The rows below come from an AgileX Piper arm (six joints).
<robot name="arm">
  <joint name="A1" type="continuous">
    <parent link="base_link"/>
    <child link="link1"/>
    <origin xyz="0 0 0.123" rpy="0 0 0"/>
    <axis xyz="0 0 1"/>
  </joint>
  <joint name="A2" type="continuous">
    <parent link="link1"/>
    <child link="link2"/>
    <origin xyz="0 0 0" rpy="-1.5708 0 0"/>
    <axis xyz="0 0 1"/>
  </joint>
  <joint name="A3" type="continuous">
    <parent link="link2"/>
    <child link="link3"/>
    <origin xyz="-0.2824 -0.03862 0" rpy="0 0 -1.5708"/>
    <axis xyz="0 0 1"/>
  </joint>
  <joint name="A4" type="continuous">
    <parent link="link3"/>
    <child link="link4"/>
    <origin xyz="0.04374 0.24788 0" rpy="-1.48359 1.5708 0"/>
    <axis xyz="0 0 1"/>
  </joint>
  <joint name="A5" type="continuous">
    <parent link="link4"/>
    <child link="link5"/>
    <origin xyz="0 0 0" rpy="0 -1.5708 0"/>
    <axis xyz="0 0 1"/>
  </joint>
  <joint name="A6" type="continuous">
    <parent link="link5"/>
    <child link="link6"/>
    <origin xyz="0.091 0 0" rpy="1.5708 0 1.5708"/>
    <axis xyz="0 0 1"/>
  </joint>
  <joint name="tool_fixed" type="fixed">
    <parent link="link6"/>
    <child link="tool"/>
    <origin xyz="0 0 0" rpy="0 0 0"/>
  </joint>
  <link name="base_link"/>
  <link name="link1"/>
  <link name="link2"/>
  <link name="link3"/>
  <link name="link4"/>
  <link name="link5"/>
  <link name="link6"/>
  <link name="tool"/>
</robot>
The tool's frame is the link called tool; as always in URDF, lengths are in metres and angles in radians. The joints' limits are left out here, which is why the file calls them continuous.
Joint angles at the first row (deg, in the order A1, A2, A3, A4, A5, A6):
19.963 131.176 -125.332 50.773 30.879 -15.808
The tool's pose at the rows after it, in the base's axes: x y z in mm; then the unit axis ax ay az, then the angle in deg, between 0 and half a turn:
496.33, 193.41, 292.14, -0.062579, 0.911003, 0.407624, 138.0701
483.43, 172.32, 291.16, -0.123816, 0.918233, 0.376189, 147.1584
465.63, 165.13, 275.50, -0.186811, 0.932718, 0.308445, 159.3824
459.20, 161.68, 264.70, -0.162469, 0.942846, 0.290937, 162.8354
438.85, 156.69, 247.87, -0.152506, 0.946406, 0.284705, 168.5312
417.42, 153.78, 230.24, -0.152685, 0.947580, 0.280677, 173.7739
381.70, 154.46, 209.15, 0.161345, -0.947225, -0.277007, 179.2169
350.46, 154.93, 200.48, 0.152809, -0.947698, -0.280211, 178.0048
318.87, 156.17, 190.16, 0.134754, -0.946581, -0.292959, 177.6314
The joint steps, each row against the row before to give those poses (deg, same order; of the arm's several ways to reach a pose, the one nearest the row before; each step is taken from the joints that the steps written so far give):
-3.598 -0.625 0.002 -2.700 11.608 2.024
-2.706 -1.296 -0.003 -3.302 13.761 -1.763
0.012 0.001 0.000 -8.629 13.645 0.284
0.113 -1.306 4.054 -2.296 0.069 2.848
0.000 -3.696 9.818 0.000 0.002 -0.527
0.259 -2.933 8.775 0.230 -0.002 -1.484
1.249 -4.070 11.636 0.343 0.002 -2.067
1.221 -4.989 10.375 1.681 -4.105 -1.212
1.350 -4.623 10.216 3.693 -5.080 -1.582

